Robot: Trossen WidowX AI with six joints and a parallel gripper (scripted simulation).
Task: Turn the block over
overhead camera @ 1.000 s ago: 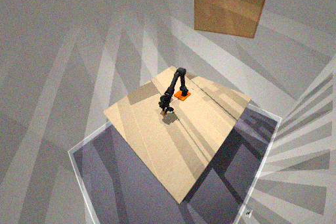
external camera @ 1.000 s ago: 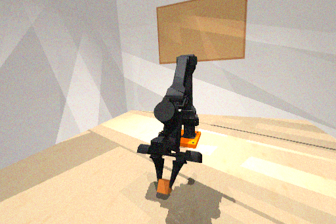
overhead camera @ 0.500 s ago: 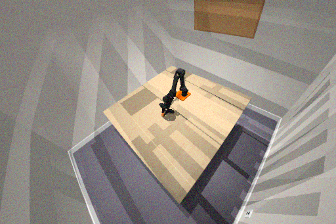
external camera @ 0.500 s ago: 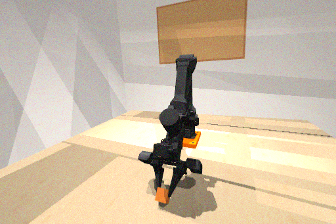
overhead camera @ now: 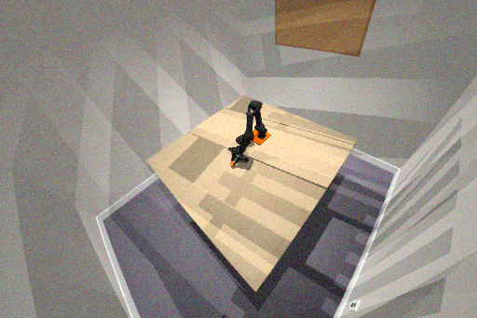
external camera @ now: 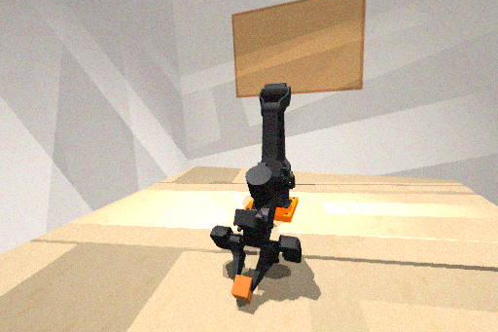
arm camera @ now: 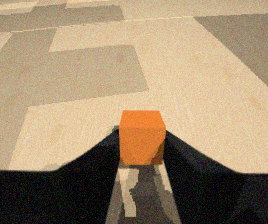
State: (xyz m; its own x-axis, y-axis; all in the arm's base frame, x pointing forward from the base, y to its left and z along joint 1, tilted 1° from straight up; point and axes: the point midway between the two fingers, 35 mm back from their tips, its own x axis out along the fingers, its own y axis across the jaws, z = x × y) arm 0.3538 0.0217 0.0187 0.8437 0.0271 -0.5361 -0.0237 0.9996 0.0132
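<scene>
My gripper tip is now 10 mm above the block.
</scene>
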